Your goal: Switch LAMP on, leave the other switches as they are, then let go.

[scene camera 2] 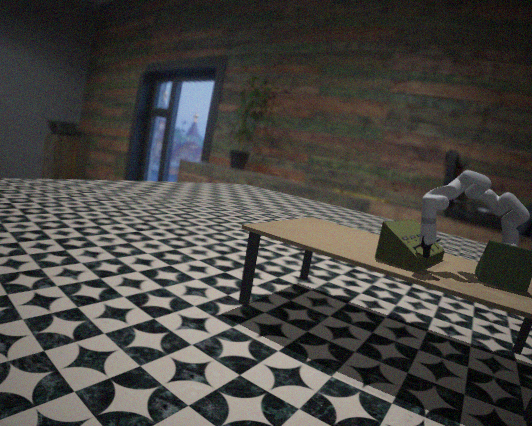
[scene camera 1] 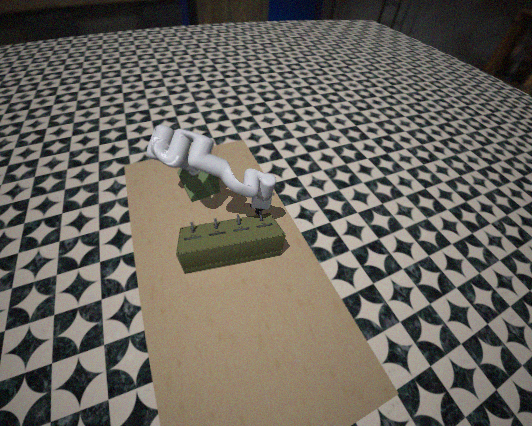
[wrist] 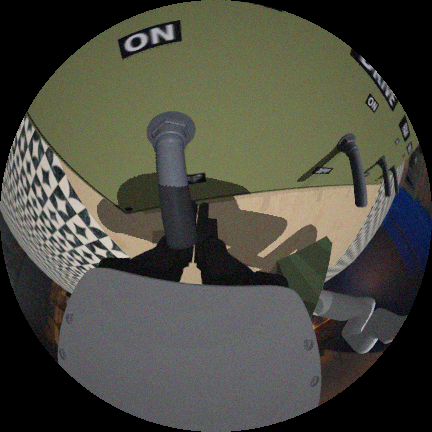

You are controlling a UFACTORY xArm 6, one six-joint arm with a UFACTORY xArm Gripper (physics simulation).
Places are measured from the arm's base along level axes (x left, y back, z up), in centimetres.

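Pixels of known places: gripper, fingertip midpoint: [scene camera 2: 426, 257] [scene camera 1: 257, 212] [wrist: 197, 216]; arm's base at its link origin: [scene camera 2: 509, 258] [wrist: 308, 298].
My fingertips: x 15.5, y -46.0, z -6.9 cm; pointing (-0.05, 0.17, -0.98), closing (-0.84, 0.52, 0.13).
Ahead of a thing's pixels: the offset from my fingertips to its top centre. "*": to the spot under its first point. Level surfaces: height alone.
The olive-green switch box [scene camera 1: 230, 251] [scene camera 2: 395, 246] [wrist: 250, 90] has several grey levers on its sloping face. The LAMP lever {dx -1.6, dy -5.2, dz +6.1 cm} [wrist: 172, 167] is the end one; it leans down to the OFF side, away from its ON label [wrist: 150, 39], and partly covers its OFF label {* dx -1.9, dy -3.3, dz +0.6 cm} [wrist: 198, 178]. My gripper [scene camera 1: 260, 214] [scene camera 2: 426, 251] [wrist: 197, 216] is shut and empty, low at the box's lower edge. In the wrist view the LAMP lever overlaps one finger; whether they touch, I cannot tell. The DRIVE lever {dx -12.9, dy -1.2, dz +6.1 cm} [wrist: 357, 172] also leans to the OFF side.
The box stands on a tan table {dz -7.2 cm} [scene camera 1: 240, 330] [scene camera 2: 320, 239]. Two further levers [scene camera 1: 215, 223] [scene camera 1: 193, 227] stand past DRIVE. A dark green block [scene camera 1: 201, 186] [scene camera 2: 505, 265] [wrist: 307, 270] is at the arm's base. A potted plant [scene camera 2: 240, 159] stands far behind.
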